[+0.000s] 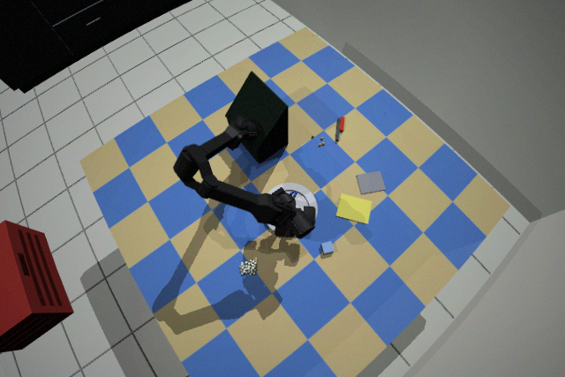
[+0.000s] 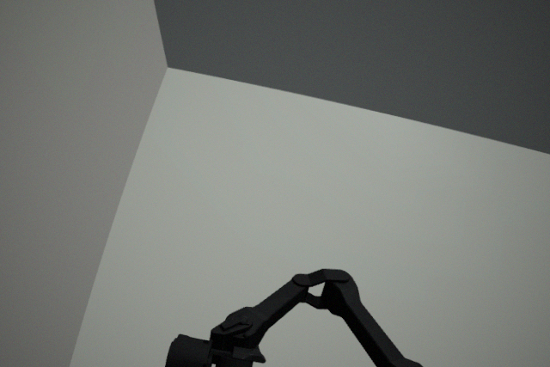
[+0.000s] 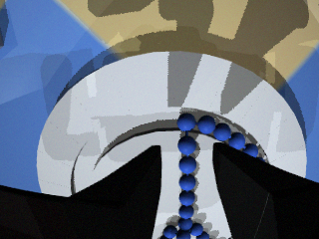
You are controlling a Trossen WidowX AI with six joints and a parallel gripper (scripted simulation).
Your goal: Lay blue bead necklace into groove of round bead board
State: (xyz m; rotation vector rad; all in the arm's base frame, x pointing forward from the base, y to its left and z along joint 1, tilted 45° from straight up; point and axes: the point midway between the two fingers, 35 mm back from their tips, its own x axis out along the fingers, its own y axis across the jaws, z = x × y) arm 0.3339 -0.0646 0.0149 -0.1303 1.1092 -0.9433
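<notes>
My gripper tip is now 4 cm to the right of the round white bead board, 4 cm past it and 2 cm above it. Round my gripper tip: small blue cube (15 cm ahead, 7 cm to the left, 2 cm below); grey square (36 cm to the left, 4 cm ahead, 3 cm below); yellow pad (24 cm to the left, 9 cm ahead, 3 cm below).
</notes>
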